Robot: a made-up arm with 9 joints.
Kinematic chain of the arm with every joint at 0, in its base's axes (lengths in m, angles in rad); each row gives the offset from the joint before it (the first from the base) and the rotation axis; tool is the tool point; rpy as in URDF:
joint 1: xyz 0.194 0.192 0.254 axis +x
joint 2: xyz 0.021 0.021 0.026 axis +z
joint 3: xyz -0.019 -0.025 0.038 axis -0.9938 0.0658 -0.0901
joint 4: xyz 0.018 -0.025 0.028 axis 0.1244 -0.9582 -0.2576
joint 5: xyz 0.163 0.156 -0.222 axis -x
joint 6: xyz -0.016 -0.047 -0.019 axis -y
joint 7: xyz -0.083 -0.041 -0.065 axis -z
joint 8: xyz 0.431 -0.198 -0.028 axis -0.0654 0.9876 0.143
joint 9: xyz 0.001 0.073 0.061 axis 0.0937 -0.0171 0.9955
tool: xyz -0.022 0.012 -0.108 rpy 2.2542 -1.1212 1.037
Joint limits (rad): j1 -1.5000..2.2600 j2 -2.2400..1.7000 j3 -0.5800..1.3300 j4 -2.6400..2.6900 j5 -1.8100..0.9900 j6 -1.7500..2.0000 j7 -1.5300..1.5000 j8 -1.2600..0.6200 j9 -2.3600..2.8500
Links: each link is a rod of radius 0.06 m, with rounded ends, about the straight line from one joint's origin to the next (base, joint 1, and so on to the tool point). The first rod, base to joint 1, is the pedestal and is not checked.
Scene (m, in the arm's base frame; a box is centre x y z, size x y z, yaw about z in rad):
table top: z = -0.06
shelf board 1: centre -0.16 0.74 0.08 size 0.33 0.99 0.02 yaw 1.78
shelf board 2: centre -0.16 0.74 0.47 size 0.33 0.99 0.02 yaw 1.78
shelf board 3: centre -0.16 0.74 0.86 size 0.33 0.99 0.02 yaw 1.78
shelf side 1: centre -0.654 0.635 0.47 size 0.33 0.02 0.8 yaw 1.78
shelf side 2: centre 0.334 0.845 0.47 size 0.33 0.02 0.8 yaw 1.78
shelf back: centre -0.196 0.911 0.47 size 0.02 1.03 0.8 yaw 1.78
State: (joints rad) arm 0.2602 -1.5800 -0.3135 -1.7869 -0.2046 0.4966 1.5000 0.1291 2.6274
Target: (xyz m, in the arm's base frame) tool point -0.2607 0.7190 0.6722
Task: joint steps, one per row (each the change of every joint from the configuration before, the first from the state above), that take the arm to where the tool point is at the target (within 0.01 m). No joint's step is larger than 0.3 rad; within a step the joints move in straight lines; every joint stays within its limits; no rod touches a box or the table.
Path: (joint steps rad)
1: 0.0538 -0.0665 0.0394 0.0119 0.2309 -0.1057 -0.0113 0.0521 -0.0129
2: 0.0538 -0.0665 0.0394 0.0120 0.2309 -0.1056 -0.0113 0.0521 -0.0128
3: 0.0984 -0.1432 0.2497 -0.1183 -0.0730 -0.0898 0.0113 0.0223 -0.0083
4: 0.0983 -0.1432 0.2498 -0.1184 -0.0731 -0.0897 0.0113 0.0224 -0.0083
5: -0.0709 0.1275 -0.1373 -0.0185 -0.2747 0.1659 0.0000 -0.0822 0.0209
6: -0.0709 0.1276 -0.1373 -0.0184 -0.2747 0.1658 0.0000 -0.0822 0.0210
7: -0.0708 0.1275 -0.1373 -0.0185 -0.2748 0.1659 0.0000 -0.0821 0.0209

